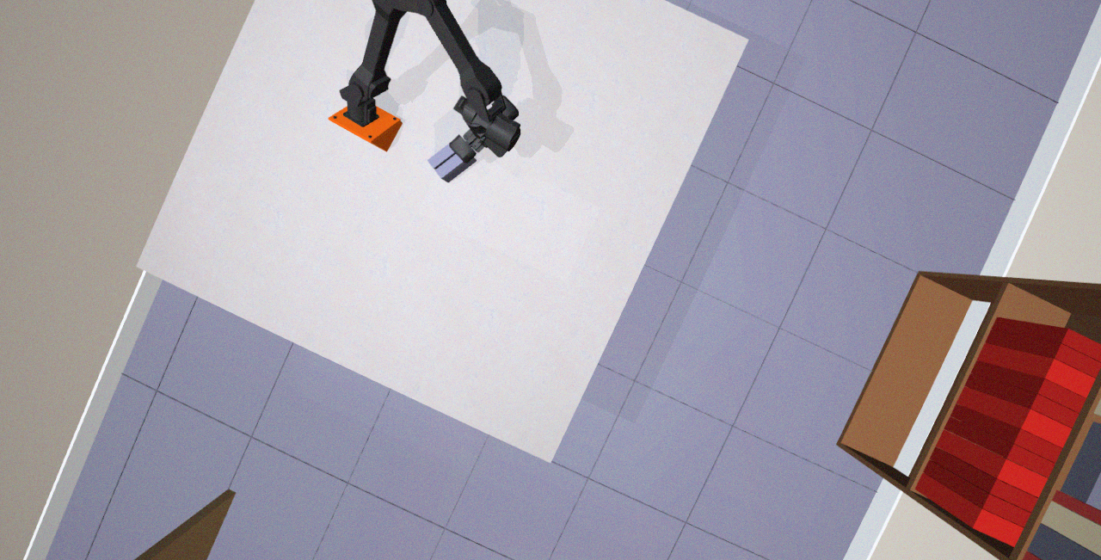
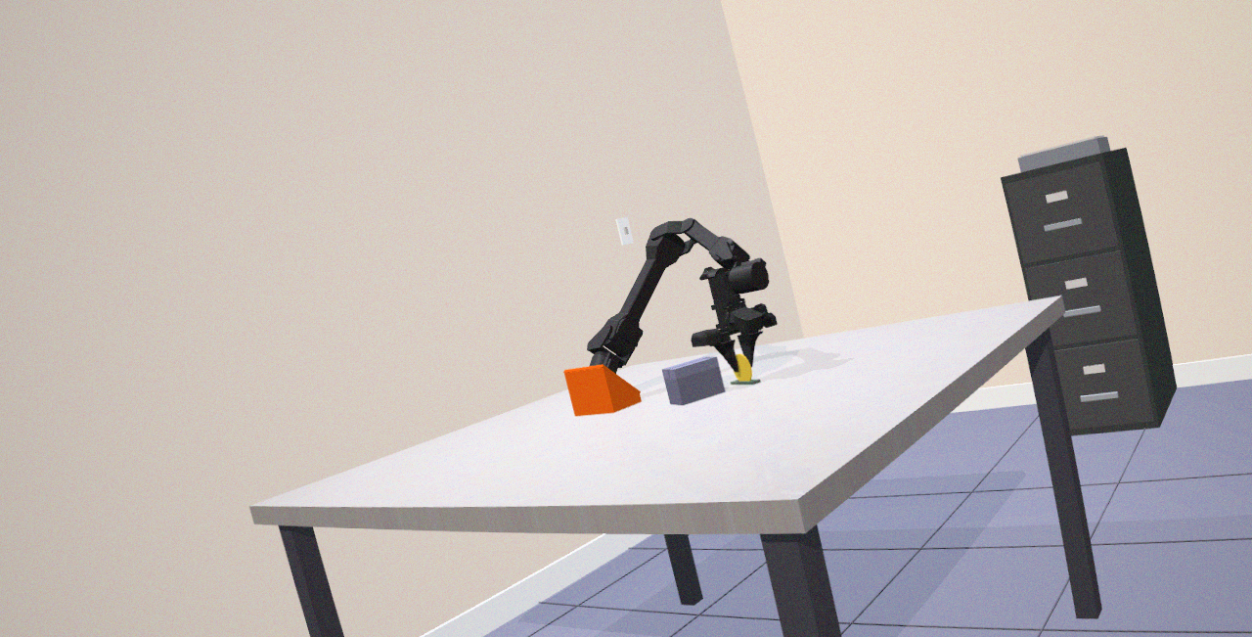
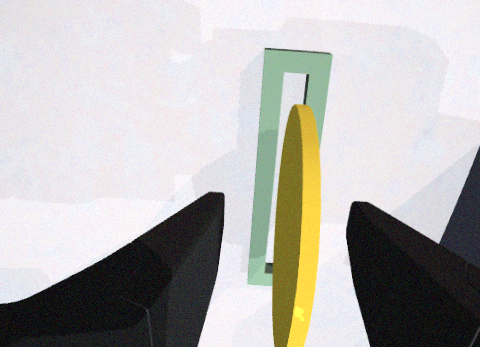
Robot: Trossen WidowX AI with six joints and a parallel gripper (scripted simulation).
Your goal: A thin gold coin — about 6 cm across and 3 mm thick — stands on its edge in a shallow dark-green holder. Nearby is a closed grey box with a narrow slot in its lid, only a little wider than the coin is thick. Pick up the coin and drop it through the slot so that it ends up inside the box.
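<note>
My gripper tip is right at the gold coin.
</note>
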